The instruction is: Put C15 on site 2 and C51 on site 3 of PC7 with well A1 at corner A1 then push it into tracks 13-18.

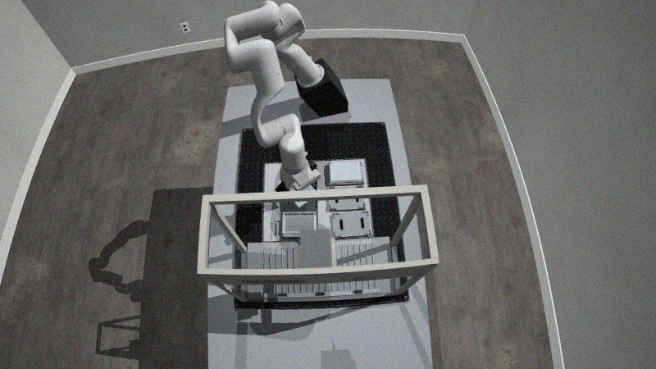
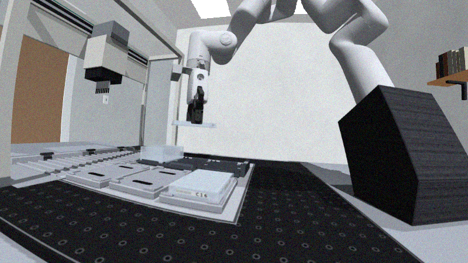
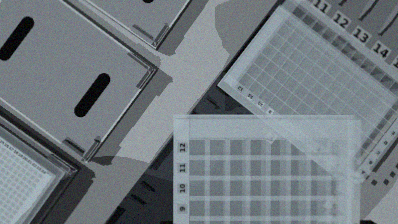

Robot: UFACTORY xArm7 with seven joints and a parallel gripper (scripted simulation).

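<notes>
Now: the dark carrier PC7 120 mm below my hand and 10 mm behind it. From my hand the other things lie so: nest S2: 180 mm to the left, 130 mm below; then deep-well block C51: 110 mm below, 100 mm ahead, 10 mm to the right; then nest S3: 190 mm to the left, 130 mm below, 110 mm ahead.
</notes>
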